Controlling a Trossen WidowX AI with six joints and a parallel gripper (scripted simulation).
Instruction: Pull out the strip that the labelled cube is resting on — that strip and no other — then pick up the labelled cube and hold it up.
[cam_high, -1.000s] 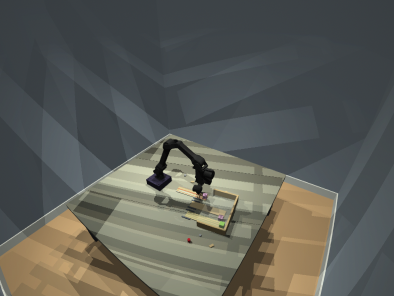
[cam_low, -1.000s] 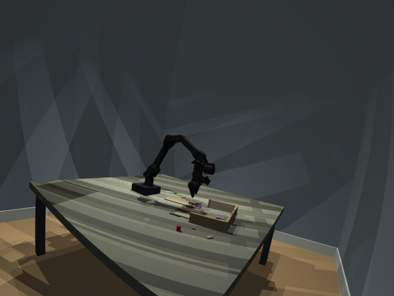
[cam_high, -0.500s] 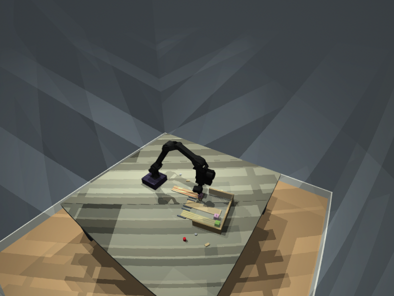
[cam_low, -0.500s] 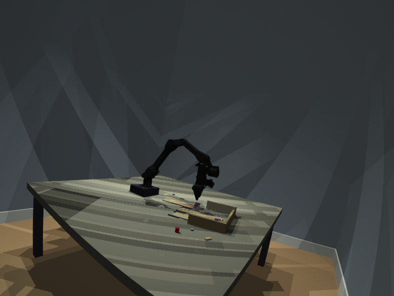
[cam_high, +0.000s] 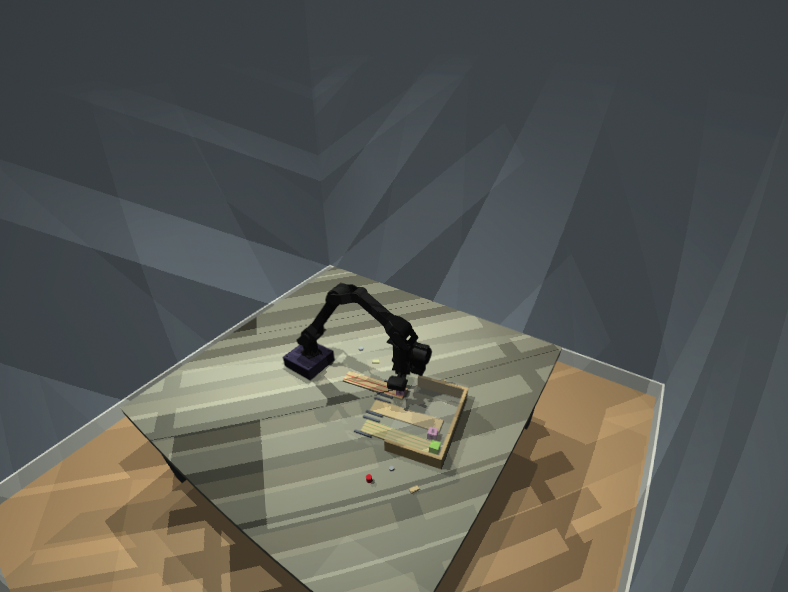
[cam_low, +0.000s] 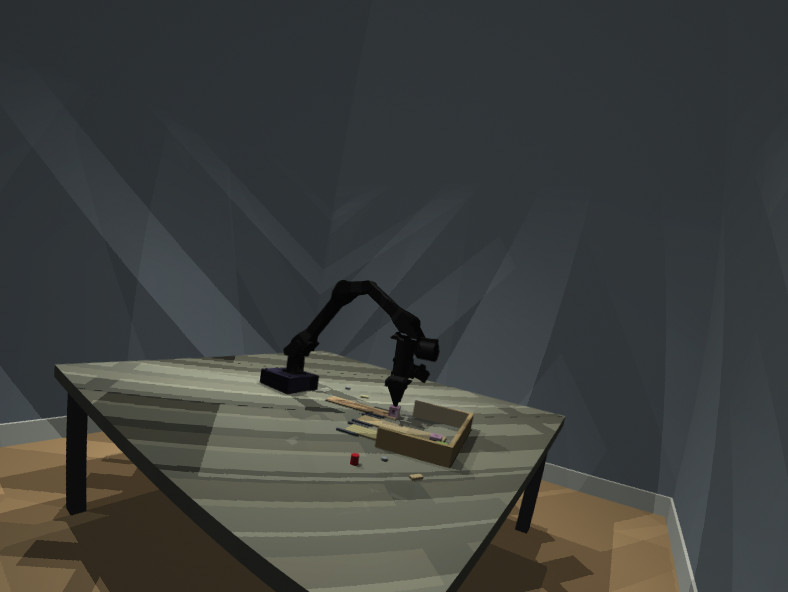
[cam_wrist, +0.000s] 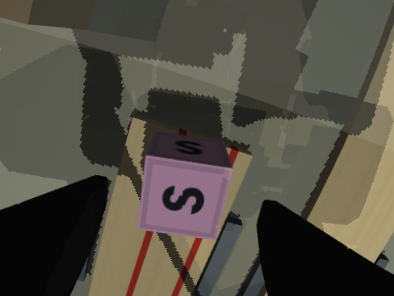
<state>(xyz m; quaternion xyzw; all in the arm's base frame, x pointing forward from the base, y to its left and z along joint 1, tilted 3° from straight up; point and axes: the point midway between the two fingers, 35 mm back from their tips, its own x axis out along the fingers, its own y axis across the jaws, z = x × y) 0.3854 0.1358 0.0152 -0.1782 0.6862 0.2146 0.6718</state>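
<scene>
Now: the red-lined strip 10 cm behind my gripper tip, 4 cm to the right of it and 4 cm below it. Round my gripper tip: grey piece 20 cm ahead, 25 cm to the right, 4 cm below.
</scene>
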